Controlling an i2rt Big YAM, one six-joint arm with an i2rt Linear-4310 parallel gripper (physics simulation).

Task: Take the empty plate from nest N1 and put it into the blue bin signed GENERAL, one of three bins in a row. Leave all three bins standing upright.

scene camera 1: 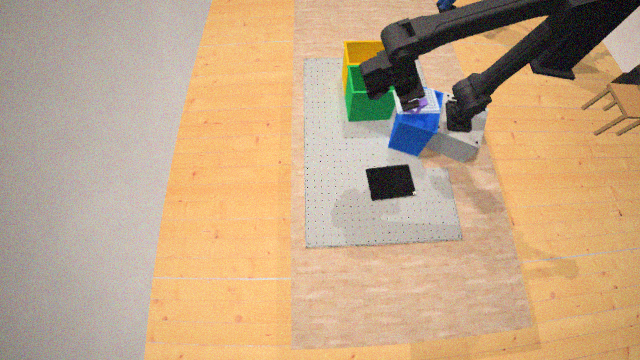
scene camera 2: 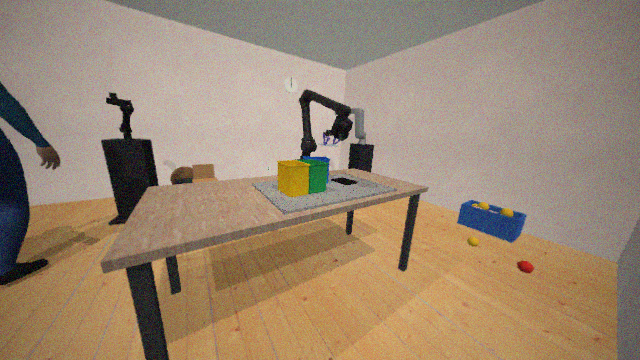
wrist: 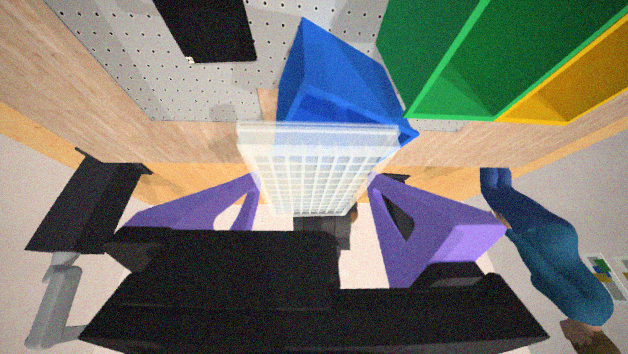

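Seen in the pictures: gripper, fingertip midpoint: [scene camera 1: 412,101] [scene camera 2: 328,145] [wrist: 313,177]; arm's base, origin of the base link: [scene camera 1: 457,117].
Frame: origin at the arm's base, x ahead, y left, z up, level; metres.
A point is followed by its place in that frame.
Observation:
My gripper [scene camera 1: 419,104] {x 0.227, y 0.083, z 0.155 m} [scene camera 2: 331,138] {x 0.227, y 0.083, z 0.155 m} [wrist: 313,177] {x 0.227, y 0.083, z 0.155 m} has purple fingers and is shut on the clear-white gridded plate [scene camera 1: 433,103] {x 0.163, y 0.085, z 0.159 m} [scene camera 2: 329,144] {x 0.253, y 0.073, z 0.163 m} [wrist: 320,135] {x 0.276, y 0.091, z 0.157 m}, one finger at each side. The plate is held above the blue bin [scene camera 1: 413,135] {x 0.176, y 0.104, z 0.004 m} [scene camera 2: 328,170] {x 0.236, y 0.087, z -0.022 m} [wrist: 340,65] {x 0.224, y 0.035, z -0.025 m} and covers part of its opening in scene camera 1. The blue bin stands upright, turned at an angle to the green bin [scene camera 1: 371,107] {x 0.317, y -0.026, z -0.032 m} [scene camera 2: 317,179] {x 0.407, y -0.082, z -0.035 m} [wrist: 440,45] {x 0.294, y -0.030, z 0.041 m}. The yellow bin [scene camera 1: 362,46] {x 0.366, y -0.271, z 0.038 m} [scene camera 2: 293,179] {x 0.433, y -0.242, z -0.018 m} [wrist: 575,95] {x 0.293, y -0.282, z 0.034 m} stands beyond the green one; both are upright. The black nest [scene camera 1: 391,182] {x 0.227, y 0.239, z -0.107 m} [scene camera 2: 345,181] {x 0.259, y 0.226, z -0.108 m} [wrist: 210,30] {x 0.196, y 0.225, z -0.108 m} holds no plate. No sign is readable.
The bins and nest are on a perforated grey board [scene camera 1: 327,225] {x 0.444, y 0.413, z -0.119 m} [scene camera 2: 295,205] {x 0.560, y -0.274, z -0.119 m} on the wooden table [scene camera 1: 400,300] {x 0.185, y 0.639, z -0.132 m} [scene camera 2: 200,215] {x 0.499, y -0.686, z -0.132 m}. A grey block [scene camera 1: 457,146] {x -0.011, y 0.097, z -0.048 m} under my arm's base is close beside the blue bin. A person [scene camera 2: 12,200] [wrist: 555,255] stands beyond the table.

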